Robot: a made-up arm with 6 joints. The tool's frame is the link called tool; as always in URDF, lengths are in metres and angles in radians. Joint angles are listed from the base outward.
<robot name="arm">
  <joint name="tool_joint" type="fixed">
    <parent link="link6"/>
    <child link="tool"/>
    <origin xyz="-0.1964 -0.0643 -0.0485" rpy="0 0 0"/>
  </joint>
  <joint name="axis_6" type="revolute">
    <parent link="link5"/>
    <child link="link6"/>
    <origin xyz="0.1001 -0.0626 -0.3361" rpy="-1.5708 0 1.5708"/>
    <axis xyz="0 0 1"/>
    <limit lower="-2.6" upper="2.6"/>
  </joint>
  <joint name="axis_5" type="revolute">
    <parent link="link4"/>
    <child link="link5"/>
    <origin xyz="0.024 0.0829 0.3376" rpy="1.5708 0 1.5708"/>
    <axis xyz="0 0 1"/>
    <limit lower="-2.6" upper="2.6"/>
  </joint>
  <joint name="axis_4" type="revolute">
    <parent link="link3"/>
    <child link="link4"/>
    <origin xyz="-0.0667 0.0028 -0.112" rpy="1.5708 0 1.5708"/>
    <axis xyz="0 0 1"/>
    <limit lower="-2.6" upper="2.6"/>
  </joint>
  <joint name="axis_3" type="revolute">
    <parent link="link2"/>
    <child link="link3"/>
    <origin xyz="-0.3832 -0.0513 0.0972" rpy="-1.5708 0 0"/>
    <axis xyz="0 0 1"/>
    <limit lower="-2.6" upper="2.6"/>
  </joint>
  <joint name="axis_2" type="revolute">
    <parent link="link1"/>
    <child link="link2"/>
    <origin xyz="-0.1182 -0.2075 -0.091" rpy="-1.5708 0 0"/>
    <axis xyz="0 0 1"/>
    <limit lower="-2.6" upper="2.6"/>
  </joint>
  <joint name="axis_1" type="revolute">
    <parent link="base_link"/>
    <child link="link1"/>
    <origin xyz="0 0 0.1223" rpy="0 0 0"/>
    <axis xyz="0 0 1"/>
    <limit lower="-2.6" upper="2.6"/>
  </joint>
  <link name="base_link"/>
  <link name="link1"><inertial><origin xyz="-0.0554 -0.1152 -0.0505"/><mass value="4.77"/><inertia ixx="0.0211" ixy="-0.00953" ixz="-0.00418" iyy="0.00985" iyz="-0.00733" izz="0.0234"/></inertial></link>
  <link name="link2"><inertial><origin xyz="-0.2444 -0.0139 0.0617"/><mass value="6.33"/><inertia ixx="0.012" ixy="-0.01" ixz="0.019" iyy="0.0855" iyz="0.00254" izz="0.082"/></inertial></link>
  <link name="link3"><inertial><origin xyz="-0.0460 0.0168 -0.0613"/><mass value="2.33"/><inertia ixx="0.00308" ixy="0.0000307" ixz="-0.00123" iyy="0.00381" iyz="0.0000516" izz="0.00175"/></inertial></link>
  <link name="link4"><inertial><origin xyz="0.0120 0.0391 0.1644"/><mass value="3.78"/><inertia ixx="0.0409" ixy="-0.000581" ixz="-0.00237" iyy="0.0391" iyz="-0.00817" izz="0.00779"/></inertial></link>
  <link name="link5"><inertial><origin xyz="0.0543 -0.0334 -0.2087"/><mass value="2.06"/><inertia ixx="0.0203" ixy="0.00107" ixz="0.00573" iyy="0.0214" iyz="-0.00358" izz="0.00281"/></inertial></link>
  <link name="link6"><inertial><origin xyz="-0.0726 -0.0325 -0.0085"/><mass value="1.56"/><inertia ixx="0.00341" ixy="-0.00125" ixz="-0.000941" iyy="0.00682" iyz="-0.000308" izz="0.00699"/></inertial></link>
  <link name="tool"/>
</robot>
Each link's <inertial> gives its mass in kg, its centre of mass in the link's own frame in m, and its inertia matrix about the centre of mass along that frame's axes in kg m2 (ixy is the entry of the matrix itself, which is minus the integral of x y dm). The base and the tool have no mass. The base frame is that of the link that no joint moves.
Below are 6 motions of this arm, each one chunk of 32 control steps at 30 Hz.
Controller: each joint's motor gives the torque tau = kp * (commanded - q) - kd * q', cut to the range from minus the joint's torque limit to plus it. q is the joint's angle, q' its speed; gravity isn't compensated. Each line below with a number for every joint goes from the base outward.
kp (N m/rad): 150 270 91 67 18 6
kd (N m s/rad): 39 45 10 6.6 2.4 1.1
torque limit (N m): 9.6 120 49 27 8.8 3.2
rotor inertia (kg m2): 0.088 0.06 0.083 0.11 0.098 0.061
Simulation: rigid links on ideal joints. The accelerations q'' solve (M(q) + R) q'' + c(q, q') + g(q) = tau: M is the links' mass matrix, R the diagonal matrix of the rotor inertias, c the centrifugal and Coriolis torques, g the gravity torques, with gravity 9.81 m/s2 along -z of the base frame. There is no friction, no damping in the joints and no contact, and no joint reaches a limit. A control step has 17 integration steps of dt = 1/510 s. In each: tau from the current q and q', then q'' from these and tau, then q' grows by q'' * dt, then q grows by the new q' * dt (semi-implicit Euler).
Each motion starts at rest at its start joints. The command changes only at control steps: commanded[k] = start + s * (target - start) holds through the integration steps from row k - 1 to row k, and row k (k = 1, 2, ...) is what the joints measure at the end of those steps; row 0 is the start. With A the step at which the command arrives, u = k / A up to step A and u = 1 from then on. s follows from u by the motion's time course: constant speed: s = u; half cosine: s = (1 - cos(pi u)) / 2; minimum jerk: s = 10 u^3 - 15 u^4 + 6 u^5; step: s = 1 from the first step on.
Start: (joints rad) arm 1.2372 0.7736 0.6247 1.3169 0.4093 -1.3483
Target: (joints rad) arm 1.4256 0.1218 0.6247 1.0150 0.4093 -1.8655
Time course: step
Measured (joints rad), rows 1 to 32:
1: 1.2527 0.7268 0.6361 1.2787 0.4409 -1.3943
2: 1.2773 0.6303 0.6490 1.1990 0.4902 -1.4799
3: 1.2967 0.5245 0.6527 1.1097 0.5218 -1.5635
4: 1.3109 0.4256 0.6488 1.0272 0.5302 -1.6302
5: 1.3220 0.3393 0.6406 0.9583 0.5210 -1.6775
6: 1.3314 0.2671 0.6309 0.9046 0.5021 -1.7072
7: 1.3401 0.2081 0.6213 0.8654 0.4799 -1.7234
8: 1.3484 0.1606 0.6131 0.8388 0.4589 -1.7302
9: 1.3564 0.1228 0.6070 0.8225 0.4414 -1.7312
10: 1.3641 0.0929 0.6032 0.8142 0.4282 -1.7294
11: 1.3715 0.0694 0.6015 0.8118 0.4192 -1.7270
12: 1.3783 0.0510 0.6017 0.8134 0.4140 -1.7254
13: 1.3846 0.0366 0.6034 0.8172 0.4117 -1.7252
14: 1.3904 0.0255 0.6061 0.8221 0.4116 -1.7267
15: 1.3956 0.0169 0.6093 0.8271 0.4129 -1.7299
16: 1.4002 0.0103 0.6127 0.8317 0.4152 -1.7344
17: 1.4042 0.0052 0.6161 0.8355 0.4178 -1.7399
18: 1.4078 0.0014 0.6191 0.8383 0.4206 -1.7458
19: 1.4108 -0.0016 0.6217 0.8403 0.4233 -1.7517
20: 1.4134 -0.0038 0.6238 0.8414 0.4256 -1.7574
21: 1.4157 -0.0055 0.6253 0.8418 0.4276 -1.7626
22: 1.4175 -0.0067 0.6264 0.8417 0.4291 -1.7671
23: 1.4191 -0.0077 0.6270 0.8413 0.4301 -1.7708
24: 1.4204 -0.0084 0.6273 0.8407 0.4308 -1.7737
25: 1.4215 -0.0090 0.6273 0.8400 0.4311 -1.7759
26: 1.4224 -0.0094 0.6270 0.8393 0.4312 -1.7775
27: 1.4231 -0.0097 0.6267 0.8386 0.4310 -1.7784
28: 1.4236 -0.0100 0.6263 0.8381 0.4308 -1.7789
29: 1.4241 -0.0102 0.6259 0.8377 0.4304 -1.7790
30: 1.4244 -0.0104 0.6254 0.8374 0.4300 -1.7789
31: 1.4247 -0.0106 0.6251 0.8372 0.4296 -1.7787
32: 1.4249 -0.0107 0.6248 0.8371 0.4293 -1.7783

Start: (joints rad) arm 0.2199 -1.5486 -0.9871 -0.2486 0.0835 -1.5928
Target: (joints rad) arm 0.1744 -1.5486 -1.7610 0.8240 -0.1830 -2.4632
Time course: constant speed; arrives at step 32
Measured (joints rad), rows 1 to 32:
1: 0.2193 -1.5518 -0.9973 -0.2404 0.0823 -1.5951
2: 0.2183 -1.5578 -1.0214 -0.2195 0.0782 -1.6006
3: 0.2170 -1.5642 -1.0535 -0.1885 0.0711 -1.6091
4: 0.2158 -1.5696 -1.0896 -0.1500 0.0612 -1.6206
5: 0.2146 -1.5738 -1.1274 -0.1068 0.0494 -1.6351
6: 0.2134 -1.5766 -1.1653 -0.0614 0.0363 -1.6522
7: 0.2124 -1.5782 -1.2021 -0.0158 0.0228 -1.6716
8: 0.2116 -1.5788 -1.2372 0.0284 0.0096 -1.6927
9: 0.2109 -1.5789 -1.2702 0.0702 -0.0029 -1.7149
10: 0.2103 -1.5786 -1.3009 0.1092 -0.0140 -1.7378
11: 0.2097 -1.5783 -1.3294 0.1454 -0.0235 -1.7613
12: 0.2091 -1.5780 -1.3558 0.1789 -0.0312 -1.7852
13: 0.2084 -1.5780 -1.3805 0.2102 -0.0371 -1.8096
14: 0.2077 -1.5783 -1.4038 0.2397 -0.0412 -1.8346
15: 0.2068 -1.5789 -1.4261 0.2679 -0.0440 -1.8602
16: 0.2057 -1.5798 -1.4477 0.2952 -0.0456 -1.8864
17: 0.2046 -1.5809 -1.4689 0.3220 -0.0465 -1.9132
18: 0.2033 -1.5823 -1.4900 0.3487 -0.0469 -1.9404
19: 0.2019 -1.5837 -1.5110 0.3755 -0.0472 -1.9680
20: 0.2005 -1.5852 -1.5322 0.4024 -0.0476 -1.9958
21: 0.1990 -1.5867 -1.5536 0.4297 -0.0483 -2.0236
22: 0.1975 -1.5882 -1.5751 0.4573 -0.0494 -2.0515
23: 0.1961 -1.5896 -1.5969 0.4853 -0.0510 -2.0793
24: 0.1946 -1.5910 -1.6188 0.5136 -0.0531 -2.1069
25: 0.1932 -1.5922 -1.6408 0.5422 -0.0558 -2.1343
26: 0.1918 -1.5933 -1.6629 0.5710 -0.0588 -2.1616
27: 0.1905 -1.5944 -1.6850 0.5999 -0.0623 -2.1887
28: 0.1892 -1.5953 -1.7070 0.6289 -0.0661 -2.2157
29: 0.1879 -1.5962 -1.7291 0.6580 -0.0702 -2.2427
30: 0.1866 -1.5971 -1.7510 0.6871 -0.0744 -2.2697
31: 0.1854 -1.5979 -1.7728 0.7162 -0.0788 -2.2968
32: 0.1841 -1.5988 -1.7946 0.7452 -0.0833 -2.3241

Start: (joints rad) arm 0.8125 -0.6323 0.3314 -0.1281 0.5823 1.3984
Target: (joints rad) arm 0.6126 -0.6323 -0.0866 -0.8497 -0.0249 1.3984
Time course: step
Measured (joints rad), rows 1 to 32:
1: 0.8097 -0.6438 0.2771 -0.2040 0.5609 1.4102
2: 0.8013 -0.6650 0.1697 -0.3648 0.4822 1.4238
3: 0.7881 -0.6858 0.0691 -0.5251 0.3579 1.4203
4: 0.7711 -0.7027 0.0046 -0.6494 0.2248 1.4017
5: 0.7530 -0.7152 -0.0269 -0.7366 0.1118 1.3756
6: 0.7355 -0.7243 -0.0396 -0.7949 0.0288 1.3475
7: 0.7194 -0.7311 -0.0448 -0.8311 -0.0263 1.3214
8: 0.7048 -0.7362 -0.0481 -0.8509 -0.0599 1.2993
9: 0.6918 -0.7403 -0.0518 -0.8591 -0.0786 1.2823
10: 0.6803 -0.7436 -0.0563 -0.8597 -0.0878 1.2704
11: 0.6701 -0.7463 -0.0615 -0.8559 -0.0915 1.2630
12: 0.6612 -0.7485 -0.0669 -0.8503 -0.0922 1.2593
13: 0.6533 -0.7503 -0.0721 -0.8443 -0.0916 1.2583
14: 0.6465 -0.7517 -0.0766 -0.8390 -0.0905 1.2593
15: 0.6406 -0.7529 -0.0804 -0.8348 -0.0894 1.2615
16: 0.6355 -0.7538 -0.0832 -0.8319 -0.0884 1.2643
17: 0.6312 -0.7545 -0.0853 -0.8301 -0.0876 1.2673
18: 0.6276 -0.7550 -0.0866 -0.8293 -0.0869 1.2702
19: 0.6246 -0.7554 -0.0873 -0.8293 -0.0862 1.2730
20: 0.6222 -0.7558 -0.0875 -0.8298 -0.0856 1.2754
21: 0.6202 -0.7560 -0.0874 -0.8305 -0.0850 1.2774
22: 0.6187 -0.7562 -0.0871 -0.8313 -0.0845 1.2791
23: 0.6174 -0.7564 -0.0866 -0.8322 -0.0840 1.2805
24: 0.6164 -0.7565 -0.0862 -0.8330 -0.0836 1.2816
25: 0.6156 -0.7567 -0.0857 -0.8336 -0.0832 1.2824
26: 0.6150 -0.7568 -0.0854 -0.8341 -0.0830 1.2831
27: 0.6146 -0.7568 -0.0850 -0.8345 -0.0828 1.2836
28: 0.6142 -0.7569 -0.0848 -0.8347 -0.0826 1.2839
29: 0.6139 -0.7570 -0.0846 -0.8349 -0.0826 1.2842
30: 0.6137 -0.7570 -0.0845 -0.8349 -0.0826 1.2843
31: 0.6135 -0.7570 -0.0844 -0.8349 -0.0826 1.2844
32: 0.6133 -0.7571 -0.0843 -0.8349 -0.0826 1.2845

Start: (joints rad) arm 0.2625 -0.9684 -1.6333 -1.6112 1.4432 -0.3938
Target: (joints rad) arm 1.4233 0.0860 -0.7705 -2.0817 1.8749 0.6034
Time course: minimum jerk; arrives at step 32
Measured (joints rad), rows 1 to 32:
1: 0.2623 -0.9765 -1.6400 -1.6044 1.4429 -0.3941
2: 0.2621 -0.9920 -1.6552 -1.5865 1.4456 -0.3964
3: 0.2622 -1.0080 -1.6745 -1.5619 1.4545 -0.4019
4: 0.2631 -1.0214 -1.6948 -1.5348 1.4703 -0.4108
5: 0.2650 -1.0307 -1.7136 -1.5086 1.4923 -0.4225
6: 0.2685 -1.0352 -1.7288 -1.4857 1.5191 -0.4359
7: 0.2742 -1.0346 -1.7386 -1.4678 1.5487 -0.4494
8: 0.2825 -1.0286 -1.7419 -1.4559 1.5797 -0.4614
9: 0.2940 -1.0171 -1.7380 -1.4505 1.6105 -0.4703
10: 0.3090 -1.0000 -1.7267 -1.4519 1.6406 -0.4743
11: 0.3277 -0.9773 -1.7079 -1.4599 1.6694 -0.4721
12: 0.3500 -0.9492 -1.6820 -1.4743 1.6970 -0.4622
13: 0.3760 -0.9157 -1.6496 -1.4945 1.7233 -0.4438
14: 0.4056 -0.8774 -1.6112 -1.5198 1.7485 -0.4164
15: 0.4386 -0.8346 -1.5677 -1.5494 1.7727 -0.3797
16: 0.4747 -0.7880 -1.5197 -1.5823 1.7957 -0.3342
17: 0.5139 -0.7382 -1.4681 -1.6178 1.8174 -0.2805
18: 0.5561 -0.6861 -1.4135 -1.6548 1.8374 -0.2198
19: 0.6012 -0.6324 -1.3566 -1.6925 1.8553 -0.1535
20: 0.6492 -0.5781 -1.2982 -1.7301 1.8708 -0.0835
21: 0.7002 -0.5238 -1.2389 -1.7667 1.8836 -0.0115
22: 0.7541 -0.4705 -1.1796 -1.8016 1.8938 0.0605
23: 0.8106 -0.4187 -1.1210 -1.8340 1.9013 0.1308
24: 0.8683 -0.3694 -1.0639 -1.8632 1.9064 0.1980
25: 0.9262 -0.3230 -1.0092 -1.8889 1.9095 0.2606
26: 0.9830 -0.2800 -0.9577 -1.9108 1.9109 0.3173
27: 1.0377 -0.2410 -0.9105 -1.9291 1.9108 0.3673
28: 1.0897 -0.2060 -0.8684 -1.9437 1.9095 0.4100
29: 1.1384 -0.1754 -0.8324 -1.9552 1.9075 0.4453
30: 1.1840 -0.1493 -0.8029 -1.9636 1.9051 0.4733
31: 1.2265 -0.1274 -0.7801 -1.9695 1.9028 0.4949
32: 1.2658 -0.1096 -0.7636 -1.9730 1.9011 0.5109

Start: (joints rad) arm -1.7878 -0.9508 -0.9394 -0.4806 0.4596 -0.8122
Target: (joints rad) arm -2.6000 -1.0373 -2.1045 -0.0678 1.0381 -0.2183
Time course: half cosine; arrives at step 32
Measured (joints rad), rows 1 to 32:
1: -1.7882 -0.9595 -0.9471 -0.4751 0.4546 -0.8140
2: -1.7891 -0.9760 -0.9644 -0.4636 0.4451 -0.8201
3: -1.7903 -0.9935 -0.9863 -0.4492 0.4357 -0.8298
4: -1.7923 -1.0092 -1.0105 -0.4339 0.4282 -0.8412
5: -1.7954 -1.0224 -1.0362 -0.4186 0.4239 -0.8525
6: -1.8001 -1.0331 -1.0635 -0.4036 0.4233 -0.8620
7: -1.8067 -1.0417 -1.0927 -0.3890 0.4267 -0.8687
8: -1.8155 -1.0488 -1.1243 -0.3746 0.4344 -0.8719
9: -1.8267 -1.0547 -1.1586 -0.3601 0.4461 -0.8713
10: -1.8404 -1.0599 -1.1960 -0.3452 0.4618 -0.8671
11: -1.8566 -1.0646 -1.2366 -0.3297 0.4812 -0.8593
12: -1.8754 -1.0691 -1.2803 -0.3134 0.5040 -0.8484
13: -1.8967 -1.0734 -1.3271 -0.2960 0.5299 -0.8349
14: -1.9204 -1.0777 -1.3766 -0.2777 0.5584 -0.8192
15: -1.9464 -1.0820 -1.4285 -0.2585 0.5892 -0.8018
16: -1.9744 -1.0864 -1.4823 -0.2387 0.6219 -0.7829
17: -2.0042 -1.0908 -1.5376 -0.2183 0.6561 -0.7629
18: -2.0356 -1.0953 -1.5936 -0.1978 0.6915 -0.7421
19: -2.0683 -1.0999 -1.6499 -0.1774 0.7274 -0.7207
20: -2.1019 -1.1045 -1.7057 -0.1575 0.7636 -0.6988
21: -2.1361 -1.1092 -1.7605 -0.1383 0.7996 -0.6765
22: -2.1706 -1.1138 -1.8137 -0.1200 0.8350 -0.6541
23: -2.2050 -1.1184 -1.8646 -0.1029 0.8693 -0.6315
24: -2.2391 -1.1229 -1.9128 -0.0870 0.9022 -0.6089
25: -2.2725 -1.1272 -1.9579 -0.0726 0.9334 -0.5865
26: -2.3048 -1.1314 -1.9993 -0.0597 0.9625 -0.5644
27: -2.3359 -1.1352 -2.0368 -0.0483 0.9893 -0.5429
28: -2.3655 -1.1388 -2.0700 -0.0385 1.0136 -0.5222
29: -2.3932 -1.1420 -2.0988 -0.0301 1.0353 -0.5025
30: -2.4189 -1.1447 -2.1229 -0.0234 1.0543 -0.4841
31: -2.4424 -1.1471 -2.1421 -0.0181 1.0704 -0.4673
32: -2.4635 -1.1490 -2.1563 -0.0144 1.0837 -0.4524

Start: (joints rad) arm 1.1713 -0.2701 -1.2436 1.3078 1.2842 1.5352
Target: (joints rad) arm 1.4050 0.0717 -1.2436 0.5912 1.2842 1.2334
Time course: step
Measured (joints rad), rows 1 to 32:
1: 1.1748 -0.2491 -1.2376 1.2189 1.2922 1.5256
2: 1.1812 -0.2149 -1.2324 1.0463 1.3044 1.5020
3: 1.1879 -0.1887 -1.2353 0.8756 1.3062 1.4641
4: 1.1950 -0.1736 -1.2428 0.7331 1.2934 1.4138
5: 1.2035 -0.1672 -1.2513 0.6233 1.2691 1.3550
6: 1.2139 -0.1660 -1.2583 0.5435 1.2391 1.2926
7: 1.2268 -0.1671 -1.2631 0.4889 1.2095 1.2314
8: 1.2422 -0.1687 -1.2658 0.4542 1.1843 1.1754
9: 1.2592 -0.1695 -1.2676 0.4345 1.1654 1.1274
10: 1.2767 -0.1692 -1.2695 0.4258 1.1527 1.0887
11: 1.2941 -0.1677 -1.2719 0.4246 1.1454 1.0594
12: 1.3108 -0.1654 -1.2748 0.4284 1.1425 1.0389
13: 1.3265 -0.1624 -1.2779 0.4347 1.1426 1.0259
14: 1.3409 -0.1590 -1.2808 0.4421 1.1448 1.0190
15: 1.3539 -0.1557 -1.2833 0.4493 1.1480 1.0168
16: 1.3654 -0.1524 -1.2851 0.4555 1.1516 1.0178
17: 1.3756 -0.1495 -1.2862 0.4604 1.1553 1.0211
18: 1.3843 -0.1470 -1.2864 0.4640 1.1587 1.0257
19: 1.3917 -0.1449 -1.2859 0.4662 1.1618 1.0309
20: 1.3977 -0.1432 -1.2849 0.4673 1.1644 1.0361
21: 1.4026 -0.1419 -1.2834 0.4675 1.1667 1.0409
22: 1.4064 -0.1410 -1.2817 0.4670 1.1686 1.0453
23: 1.4092 -0.1404 -1.2799 0.4662 1.1702 1.0490
24: 1.4113 -0.1400 -1.2780 0.4652 1.1716 1.0520
25: 1.4126 -0.1397 -1.2763 0.4641 1.1727 1.0544
26: 1.4133 -0.1396 -1.2746 0.4631 1.1738 1.0562
27: 1.4136 -0.1396 -1.2732 0.4623 1.1746 1.0576
28: 1.4135 -0.1396 -1.2720 0.4616 1.1754 1.0585
29: 1.4131 -0.1396 -1.2709 0.4610 1.1761 1.0591
30: 1.4125 -0.1396 -1.2701 0.4607 1.1768 1.0595
31: 1.4118 -0.1396 -1.2694 0.4604 1.1774 1.0598
32: 1.4111 -0.1396 -1.2688 0.4603 1.1779 1.0599

